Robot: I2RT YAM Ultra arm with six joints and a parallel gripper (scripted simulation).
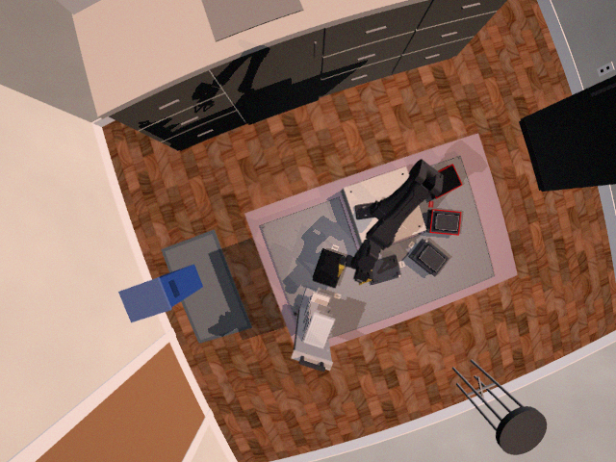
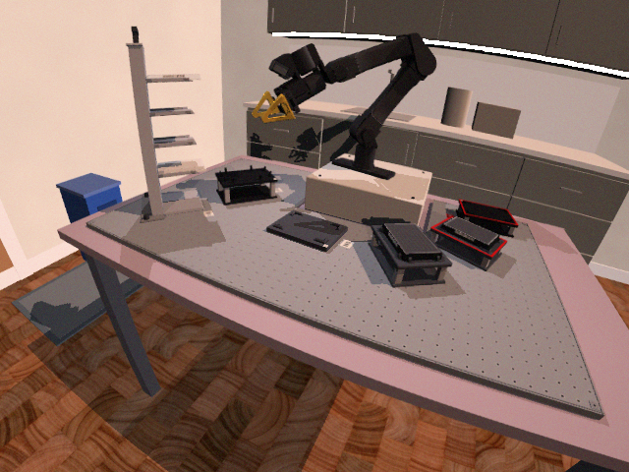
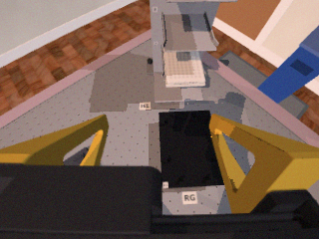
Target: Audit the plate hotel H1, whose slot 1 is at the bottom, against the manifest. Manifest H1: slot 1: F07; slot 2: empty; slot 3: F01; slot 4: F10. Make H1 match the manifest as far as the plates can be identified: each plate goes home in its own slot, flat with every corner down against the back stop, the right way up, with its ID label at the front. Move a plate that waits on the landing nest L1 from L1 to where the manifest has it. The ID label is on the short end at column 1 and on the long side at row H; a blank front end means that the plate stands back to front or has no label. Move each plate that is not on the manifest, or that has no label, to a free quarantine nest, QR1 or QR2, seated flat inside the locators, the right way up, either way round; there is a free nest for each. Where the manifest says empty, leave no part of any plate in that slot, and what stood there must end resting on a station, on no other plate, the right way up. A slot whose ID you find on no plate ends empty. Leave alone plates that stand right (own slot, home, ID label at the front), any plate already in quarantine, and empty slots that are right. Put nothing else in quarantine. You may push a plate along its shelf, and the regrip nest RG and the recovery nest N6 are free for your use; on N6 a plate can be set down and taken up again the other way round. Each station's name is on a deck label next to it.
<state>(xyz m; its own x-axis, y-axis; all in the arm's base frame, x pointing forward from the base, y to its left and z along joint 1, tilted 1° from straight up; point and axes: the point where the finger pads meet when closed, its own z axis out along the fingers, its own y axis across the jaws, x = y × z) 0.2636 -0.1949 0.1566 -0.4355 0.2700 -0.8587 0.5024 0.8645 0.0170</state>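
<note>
Now: hand 24 cm short of the tag reading 4, 13 cm to the left of it and 10 cm below it. The rest, counted from my hand: L1 deck label 5 cm behind, 38 cm to the left, 24 cm below; then H1 deck label 16 cm ahead, 4 cm to the right, 24 cm below; then N6 label 4 cm ahead, 32 cm to the left, 24 cm below.
</note>
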